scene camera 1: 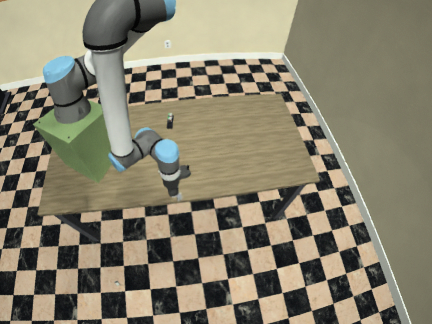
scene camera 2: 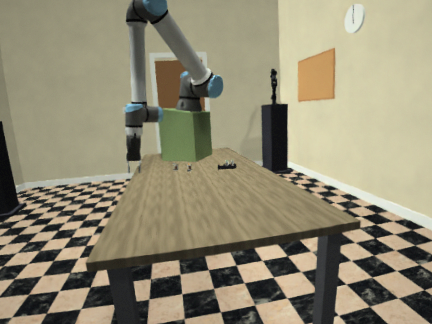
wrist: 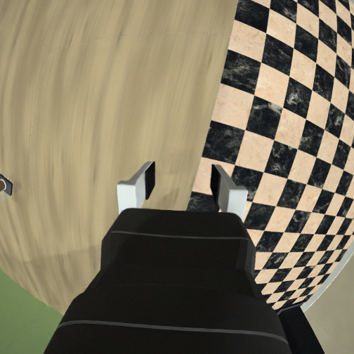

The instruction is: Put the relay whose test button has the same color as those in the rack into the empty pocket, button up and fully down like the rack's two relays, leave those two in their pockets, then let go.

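Places are measured from the arm's base along level axes (x back, y up, z left), in metres.
Pixels of known places: gripper, between the fingertips: (scene camera 1: 178, 195) (scene camera 2: 134, 172); arm's base, origin of its link: (scene camera 1: 73, 111) (scene camera 2: 188, 110).
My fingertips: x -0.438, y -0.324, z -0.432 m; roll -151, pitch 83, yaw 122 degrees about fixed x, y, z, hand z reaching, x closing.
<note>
Ahead of a thing's pixels: the offset from my fingertips to its middle. Level surfaces: height alone.
My gripper (scene camera 1: 179, 197) (scene camera 2: 134, 169) (wrist: 182, 174) is open and empty, pointing down at the table's front edge. The black rack @(dx -0.060, dy -0.018, dz +0.527 m) (scene camera 1: 170, 125) (scene camera 2: 226, 167) stands on the far side of the table, well away from it. Pale relays @(dx -0.069, dy -0.003, dz +0.558 m) (scene camera 1: 170, 116) (scene camera 2: 230, 163) with a hint of green stand in the rack; its pockets are too small to make out. Two small loose relays @(dx +0.040, dy -0.008, dz +0.239 m) (scene camera 2: 175, 166) @(dx -0.012, dy -0.008, dz +0.312 m) (scene camera 2: 189, 168) are on the table; their button colors cannot be told. Part of a relay (wrist: 5, 185) shows at the wrist view's left edge. A tiny pale object @(dx +0.634, dy -0.769, dz -0.261 m) (scene camera 1: 117, 283), perhaps a relay, lies on the floor.
The wooden table @(dy -0.030 m) (scene camera 1: 240, 145) (scene camera 2: 215, 210) (wrist: 100, 100) ends beneath the gripper, with checkered floor (wrist: 270, 120) beyond its edge. The green robot base block (scene camera 1: 85, 145) (scene camera 2: 185, 135) stands at one end of the table.
</note>
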